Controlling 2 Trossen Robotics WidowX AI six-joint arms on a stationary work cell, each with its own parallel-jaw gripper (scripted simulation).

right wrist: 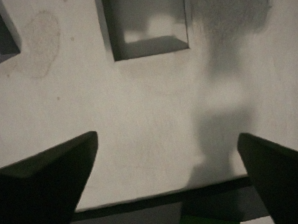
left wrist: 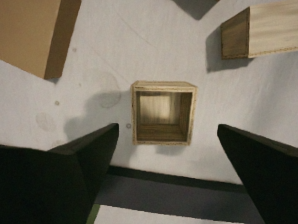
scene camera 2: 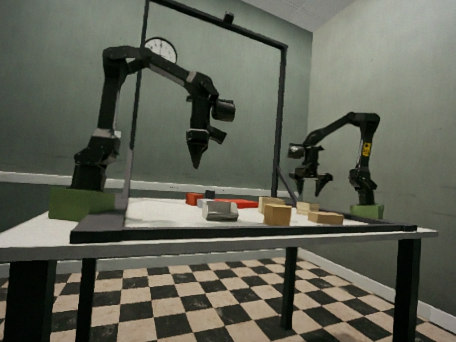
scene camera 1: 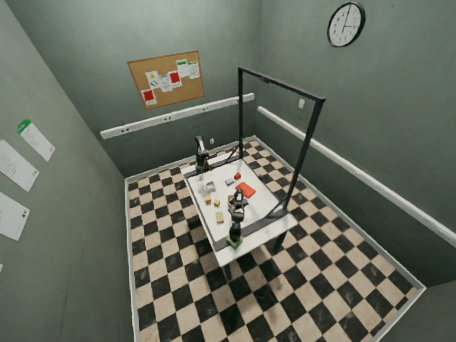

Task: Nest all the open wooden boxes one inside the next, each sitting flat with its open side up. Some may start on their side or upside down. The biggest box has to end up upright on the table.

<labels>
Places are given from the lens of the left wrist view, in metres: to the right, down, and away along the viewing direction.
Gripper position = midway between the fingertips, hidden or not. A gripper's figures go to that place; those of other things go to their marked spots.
left gripper (left wrist: pixel 167 128): 0.01, 0.01, 0.11
open wooden box (left wrist: pixel 162 112): 0.02, 0.00, 0.19
</labels>
